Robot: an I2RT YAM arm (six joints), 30 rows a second.
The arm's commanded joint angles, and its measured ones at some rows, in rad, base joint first. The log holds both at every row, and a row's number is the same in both.
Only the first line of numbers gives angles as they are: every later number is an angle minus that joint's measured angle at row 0.
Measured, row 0:
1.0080 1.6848 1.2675 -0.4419 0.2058 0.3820
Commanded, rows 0 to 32:
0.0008 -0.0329 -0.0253 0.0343 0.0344 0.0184
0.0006 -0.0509 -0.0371 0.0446 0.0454 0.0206
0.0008 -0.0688 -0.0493 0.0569 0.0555 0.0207
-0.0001 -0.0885 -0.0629 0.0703 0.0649 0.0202
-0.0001 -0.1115 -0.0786 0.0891 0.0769 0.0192
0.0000 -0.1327 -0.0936 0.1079 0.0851 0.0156
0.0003 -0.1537 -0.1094 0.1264 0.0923 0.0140
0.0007 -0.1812 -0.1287 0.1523 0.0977 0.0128
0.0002 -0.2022 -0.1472 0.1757 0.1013 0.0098
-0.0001 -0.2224 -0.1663 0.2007 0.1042 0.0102
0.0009 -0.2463 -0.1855 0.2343 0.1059 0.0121
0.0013 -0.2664 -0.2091 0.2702 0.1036 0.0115
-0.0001 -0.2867 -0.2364 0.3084 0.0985 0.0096
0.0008 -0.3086 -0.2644 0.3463 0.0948 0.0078
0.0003 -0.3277 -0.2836 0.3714 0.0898 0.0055
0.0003 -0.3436 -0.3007 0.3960 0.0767 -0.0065
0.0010 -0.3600 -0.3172 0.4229 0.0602 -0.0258
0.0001 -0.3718 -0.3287 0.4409 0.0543 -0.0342
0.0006 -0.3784 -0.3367 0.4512 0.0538 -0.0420
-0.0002 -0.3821 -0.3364 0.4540 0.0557 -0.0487
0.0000 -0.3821 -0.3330 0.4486 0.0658 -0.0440
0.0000 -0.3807 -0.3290 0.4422 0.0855 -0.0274
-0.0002 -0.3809 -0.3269 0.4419 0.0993 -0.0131
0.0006 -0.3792 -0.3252 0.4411 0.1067 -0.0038
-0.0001 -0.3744 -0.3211 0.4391 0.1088 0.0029
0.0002 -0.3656 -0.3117 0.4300 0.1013 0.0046
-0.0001 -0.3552 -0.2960 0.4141 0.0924 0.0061
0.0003 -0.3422 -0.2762 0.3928 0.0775 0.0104
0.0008 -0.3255 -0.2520 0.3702 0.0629 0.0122
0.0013 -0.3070 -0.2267 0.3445 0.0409 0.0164
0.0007 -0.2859 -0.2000 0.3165 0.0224 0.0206
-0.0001 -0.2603 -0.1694 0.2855 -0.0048 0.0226
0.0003 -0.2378 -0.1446 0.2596 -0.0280 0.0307
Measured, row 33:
0.0000 -0.2766 -0.1912 0.3387 0.0439 0.0054
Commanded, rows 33 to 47:
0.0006 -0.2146 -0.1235 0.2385 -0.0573 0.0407
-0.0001 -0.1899 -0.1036 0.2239 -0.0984 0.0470
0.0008 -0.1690 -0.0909 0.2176 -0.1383 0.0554
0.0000 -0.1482 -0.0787 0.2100 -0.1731 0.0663
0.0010 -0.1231 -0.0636 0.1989 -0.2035 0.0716
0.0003 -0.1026 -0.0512 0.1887 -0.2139 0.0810
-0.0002 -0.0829 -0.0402 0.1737 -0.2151 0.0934
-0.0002 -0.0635 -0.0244 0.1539 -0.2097 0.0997
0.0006 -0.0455 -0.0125 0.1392 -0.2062 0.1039
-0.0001 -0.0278 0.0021 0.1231 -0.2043 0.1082
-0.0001 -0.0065 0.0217 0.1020 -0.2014 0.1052
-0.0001 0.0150 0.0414 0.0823 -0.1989 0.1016
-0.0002 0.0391 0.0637 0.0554 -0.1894 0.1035
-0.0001 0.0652 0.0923 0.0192 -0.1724 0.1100
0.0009 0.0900 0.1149 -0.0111 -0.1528 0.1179
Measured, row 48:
0.0004 0.0473 0.0713 0.0915 -0.1793 0.0897
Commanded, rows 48 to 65:
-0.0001 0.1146 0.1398 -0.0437 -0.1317 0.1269
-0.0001 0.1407 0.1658 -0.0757 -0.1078 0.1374
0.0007 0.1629 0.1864 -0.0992 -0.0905 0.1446
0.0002 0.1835 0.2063 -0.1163 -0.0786 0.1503
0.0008 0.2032 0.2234 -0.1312 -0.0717 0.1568
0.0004 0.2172 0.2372 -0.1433 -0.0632 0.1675
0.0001 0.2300 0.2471 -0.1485 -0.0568 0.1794
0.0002 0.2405 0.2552 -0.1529 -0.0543 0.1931
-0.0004 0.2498 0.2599 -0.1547 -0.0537 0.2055
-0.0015 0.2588 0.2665 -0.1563 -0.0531 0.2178
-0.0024 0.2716 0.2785 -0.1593 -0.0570 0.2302
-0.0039 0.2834 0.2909 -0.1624 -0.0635 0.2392
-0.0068 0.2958 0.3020 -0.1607 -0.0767 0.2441
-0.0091 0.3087 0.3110 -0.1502 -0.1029 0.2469
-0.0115 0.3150 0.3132 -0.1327 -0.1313 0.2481
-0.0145 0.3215 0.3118 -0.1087 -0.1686 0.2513
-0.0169 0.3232 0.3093 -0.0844 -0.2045 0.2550
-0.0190 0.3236 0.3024 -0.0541 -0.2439 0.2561
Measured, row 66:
-0.0103 0.3067 0.3124 -0.0412 -0.1720 0.2366
